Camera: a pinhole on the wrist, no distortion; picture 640 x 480 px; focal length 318.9 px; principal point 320.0 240.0 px. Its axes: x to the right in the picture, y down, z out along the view. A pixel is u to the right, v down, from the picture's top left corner.
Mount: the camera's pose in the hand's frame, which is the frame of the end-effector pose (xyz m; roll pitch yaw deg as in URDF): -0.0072 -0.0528 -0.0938 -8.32 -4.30 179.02
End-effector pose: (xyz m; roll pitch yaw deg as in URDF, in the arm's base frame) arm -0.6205 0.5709 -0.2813 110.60 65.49 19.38
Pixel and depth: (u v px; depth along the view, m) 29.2 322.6 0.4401
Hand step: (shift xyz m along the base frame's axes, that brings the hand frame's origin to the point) -0.0503 -0.2211 -0.5181
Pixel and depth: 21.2 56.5 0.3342
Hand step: 0.2096 -0.1957 -0.3069
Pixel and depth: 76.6 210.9 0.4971
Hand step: 0.0829 -0.3103 -0.4597
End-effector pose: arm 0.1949 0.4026 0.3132 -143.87 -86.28 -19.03
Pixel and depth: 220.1 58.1 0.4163
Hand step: 0.3704 -0.0166 0.1365
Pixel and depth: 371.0 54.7 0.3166
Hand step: 0.2602 -0.0061 -0.0461
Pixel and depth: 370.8 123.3 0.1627
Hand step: 0.0675 0.0396 -0.0231
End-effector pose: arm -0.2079 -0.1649 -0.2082 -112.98 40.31 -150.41
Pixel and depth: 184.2 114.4 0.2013
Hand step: 0.0094 -0.1133 -0.0904
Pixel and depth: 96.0 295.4 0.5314
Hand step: -0.0773 -0.5583 -0.2149
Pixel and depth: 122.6 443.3 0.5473
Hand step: -0.1462 -0.6924 -0.0038
